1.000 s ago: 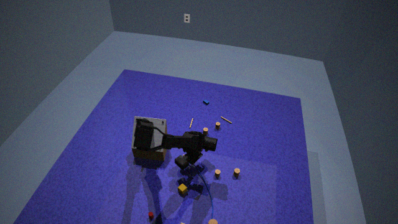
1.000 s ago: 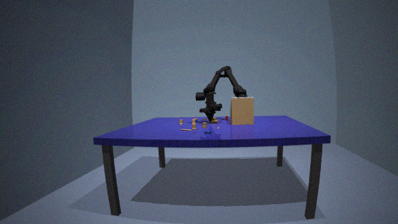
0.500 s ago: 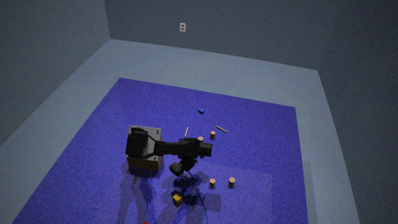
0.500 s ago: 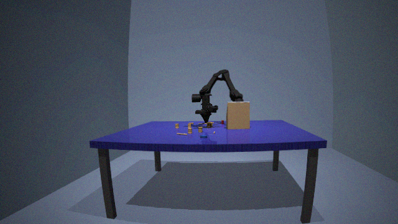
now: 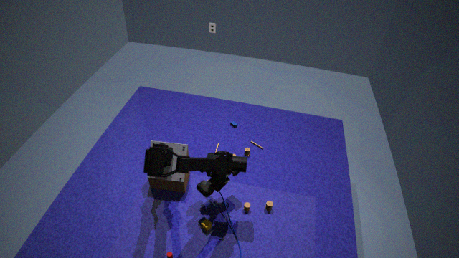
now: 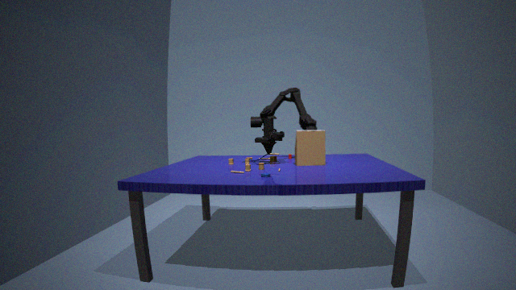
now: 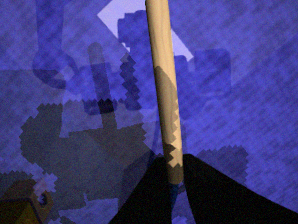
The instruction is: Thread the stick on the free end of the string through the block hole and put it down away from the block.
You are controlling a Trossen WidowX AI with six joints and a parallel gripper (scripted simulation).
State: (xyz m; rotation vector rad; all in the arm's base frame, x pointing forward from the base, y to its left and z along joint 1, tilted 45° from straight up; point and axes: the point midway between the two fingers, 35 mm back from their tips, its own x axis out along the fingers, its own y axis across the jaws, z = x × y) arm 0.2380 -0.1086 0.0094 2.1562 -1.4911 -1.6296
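The yellow wooden block is 140 mm to the right of my gripper tip, 40 mm below it and 30 mm behind it. Also, from my gripper tip: red object 290 mm to the right, 150 mm behind, 40 mm below; then thin wooden stick 10 mm to the left, 10 mm behind; then round wooden button 290 mm to the right, 120 mm ahead, 50 mm below.
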